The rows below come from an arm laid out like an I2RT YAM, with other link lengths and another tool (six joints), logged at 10 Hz.
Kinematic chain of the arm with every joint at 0, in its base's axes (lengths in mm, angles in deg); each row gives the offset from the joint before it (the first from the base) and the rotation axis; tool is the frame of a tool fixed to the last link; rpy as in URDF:
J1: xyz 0 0 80.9 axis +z
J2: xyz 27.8 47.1 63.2 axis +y
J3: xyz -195.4 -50.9 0 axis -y
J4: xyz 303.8 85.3 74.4 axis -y
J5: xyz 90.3 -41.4 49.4 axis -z
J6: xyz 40.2 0 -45.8 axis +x
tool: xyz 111 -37 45 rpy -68.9 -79 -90
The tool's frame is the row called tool.
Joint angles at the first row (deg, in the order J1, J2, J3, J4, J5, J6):
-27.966, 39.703, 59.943, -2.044, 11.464, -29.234
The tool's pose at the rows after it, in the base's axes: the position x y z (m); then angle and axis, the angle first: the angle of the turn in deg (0 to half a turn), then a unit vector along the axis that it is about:
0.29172 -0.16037 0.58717 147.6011 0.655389 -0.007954 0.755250
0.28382 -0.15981 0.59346 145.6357 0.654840 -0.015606 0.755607
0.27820 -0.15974 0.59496 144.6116 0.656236 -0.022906 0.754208
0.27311 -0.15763 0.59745 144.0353 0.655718 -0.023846 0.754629
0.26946 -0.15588 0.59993 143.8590 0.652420 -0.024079 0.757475
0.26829 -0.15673 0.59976 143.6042 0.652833 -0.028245 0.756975
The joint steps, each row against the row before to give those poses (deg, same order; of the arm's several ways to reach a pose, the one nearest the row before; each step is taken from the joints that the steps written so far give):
0.000, 0.043, 2.032, -1.181, 2.382, -1.289
0.001, -0.371, 0.635, -0.130, 1.728, -1.159
-0.001, -0.677, -0.001, -0.502, 1.223, -0.502
0.000, -0.808, 0.000, -0.459, 0.372, -0.416
-0.001, -0.504, -0.001, 0.000, 0.065, 0.001
0.001, -0.042, 0.003, -0.067, 0.525, -0.001

